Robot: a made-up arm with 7 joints.
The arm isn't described. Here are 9 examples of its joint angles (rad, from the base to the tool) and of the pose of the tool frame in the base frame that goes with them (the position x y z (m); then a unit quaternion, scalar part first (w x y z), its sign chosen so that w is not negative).
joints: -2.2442 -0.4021 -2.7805 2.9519 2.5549 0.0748 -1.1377
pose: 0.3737 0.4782 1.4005 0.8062 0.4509 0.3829 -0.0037
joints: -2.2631 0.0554 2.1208 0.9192 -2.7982 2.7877 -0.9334
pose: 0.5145 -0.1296 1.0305 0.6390 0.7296 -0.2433 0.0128
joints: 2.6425 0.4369 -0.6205 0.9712 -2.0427 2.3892 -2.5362
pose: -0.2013 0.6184 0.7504 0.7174 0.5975 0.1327 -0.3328
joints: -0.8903 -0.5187 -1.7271 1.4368 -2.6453 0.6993 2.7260
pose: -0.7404 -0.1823 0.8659 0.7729 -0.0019 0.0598 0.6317
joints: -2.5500 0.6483 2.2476 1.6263 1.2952 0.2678 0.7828
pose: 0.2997 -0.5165 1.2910 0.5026 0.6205 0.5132 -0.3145
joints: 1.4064 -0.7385 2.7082 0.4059 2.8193 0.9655 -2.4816
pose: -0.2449 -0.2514 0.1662 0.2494 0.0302 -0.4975 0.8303
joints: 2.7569 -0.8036 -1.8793 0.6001 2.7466 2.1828 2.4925
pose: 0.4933 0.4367 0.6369 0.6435 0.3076 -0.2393 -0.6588
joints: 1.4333 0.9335 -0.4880 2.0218 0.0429 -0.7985 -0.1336
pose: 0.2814 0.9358 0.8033 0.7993 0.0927 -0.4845 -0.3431
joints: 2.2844 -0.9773 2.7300 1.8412 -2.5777 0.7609 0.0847
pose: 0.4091 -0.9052 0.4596 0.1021 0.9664 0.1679 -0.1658
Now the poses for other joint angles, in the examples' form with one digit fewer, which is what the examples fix.
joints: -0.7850 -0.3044 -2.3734 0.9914 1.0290 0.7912 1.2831
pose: -0.678 0.001 0.610 0.307 -0.950 -0.010 0.060
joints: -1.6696 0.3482 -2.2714 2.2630 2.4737 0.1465 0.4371
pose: -0.321 0.086 1.483 0.297 -0.285 0.669 0.619
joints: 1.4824 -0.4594 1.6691 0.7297 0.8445 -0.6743 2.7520
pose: -0.651 -0.006 0.833 0.355 -0.557 0.739 0.134
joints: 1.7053 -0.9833 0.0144 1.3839 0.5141 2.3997 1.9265
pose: -0.175 -0.040 1.104 0.477 -0.785 0.297 -0.260
